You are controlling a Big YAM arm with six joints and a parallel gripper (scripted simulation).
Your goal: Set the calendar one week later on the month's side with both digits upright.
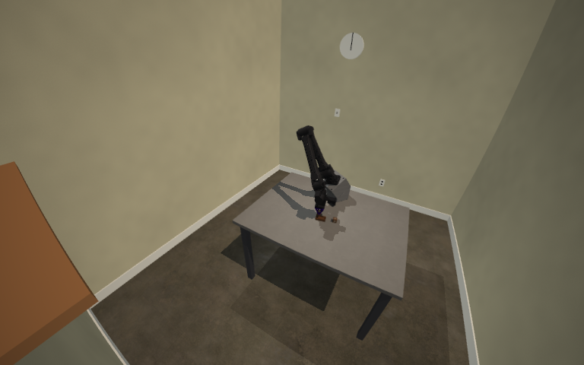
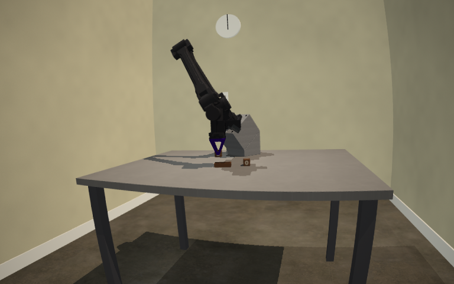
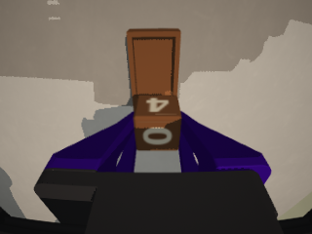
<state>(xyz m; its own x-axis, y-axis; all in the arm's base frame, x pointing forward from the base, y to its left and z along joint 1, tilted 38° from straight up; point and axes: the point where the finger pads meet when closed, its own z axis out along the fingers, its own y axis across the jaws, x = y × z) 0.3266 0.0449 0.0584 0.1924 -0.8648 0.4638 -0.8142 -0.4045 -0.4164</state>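
Right now the brown tray is 5 cm below my hand, 2 cm to the left of it and 1 cm behind it.
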